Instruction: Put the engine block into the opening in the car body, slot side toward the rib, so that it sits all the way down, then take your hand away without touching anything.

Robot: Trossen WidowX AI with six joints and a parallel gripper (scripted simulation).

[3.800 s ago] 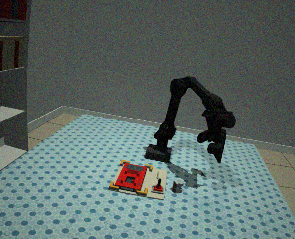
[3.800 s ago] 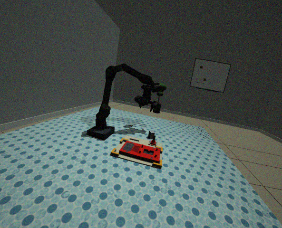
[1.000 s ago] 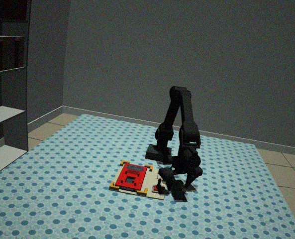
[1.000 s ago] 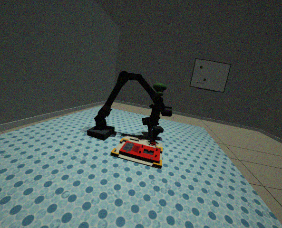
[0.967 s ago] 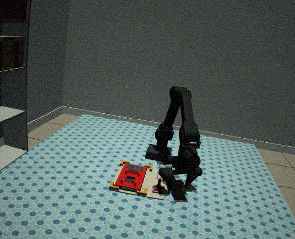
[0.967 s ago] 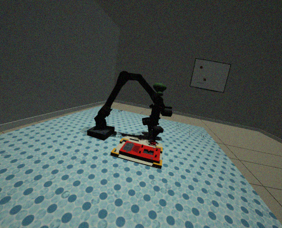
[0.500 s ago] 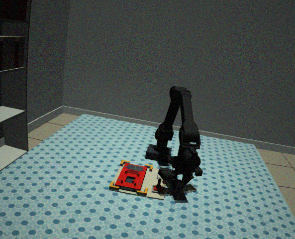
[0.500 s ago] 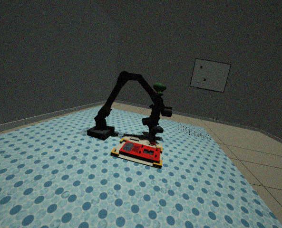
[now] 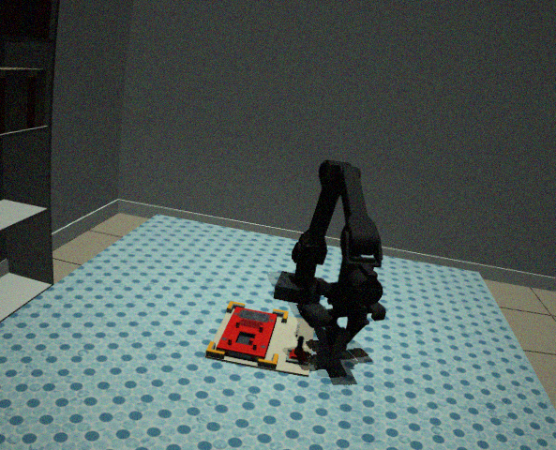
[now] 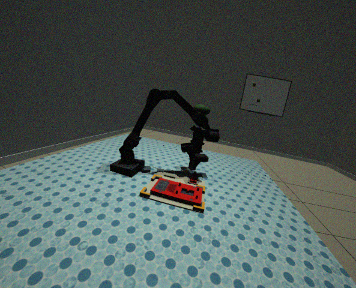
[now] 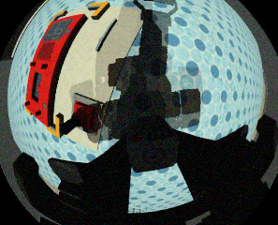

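The dark upright post is 3 cm ahead of my gripper tip, 8 cm to the right of it and 1 cm below it. Round my gripper tip: cream base plate: 1 cm behind, 19 cm to the right, 3 cm below; then engine block: 1 cm to the left, 1 cm above.
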